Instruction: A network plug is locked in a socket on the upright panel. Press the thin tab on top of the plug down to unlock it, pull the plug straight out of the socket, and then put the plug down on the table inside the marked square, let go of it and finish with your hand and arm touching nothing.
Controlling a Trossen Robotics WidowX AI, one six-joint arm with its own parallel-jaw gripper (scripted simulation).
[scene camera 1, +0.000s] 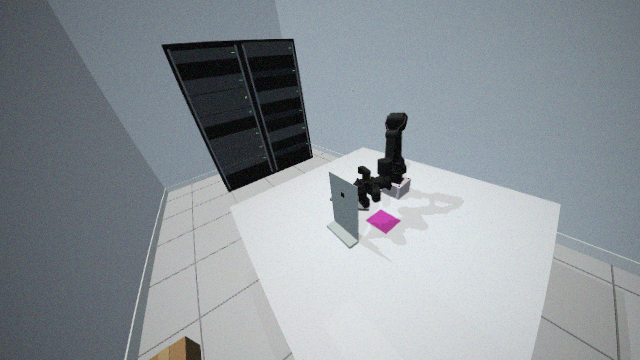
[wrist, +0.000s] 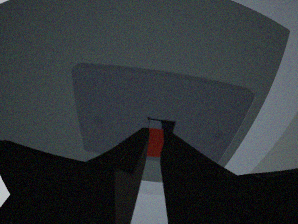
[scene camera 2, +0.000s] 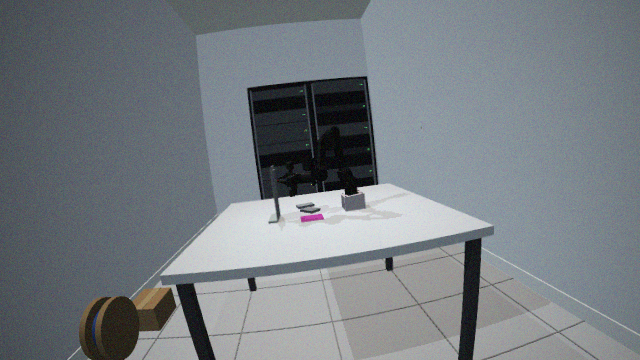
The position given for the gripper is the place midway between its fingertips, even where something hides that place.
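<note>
You'd see the gripper [scene camera 1: 346, 193] there, along with an upright grey panel [scene camera 1: 345, 226]. And the wrist view has the gripper [wrist: 154, 135] too.
</note>
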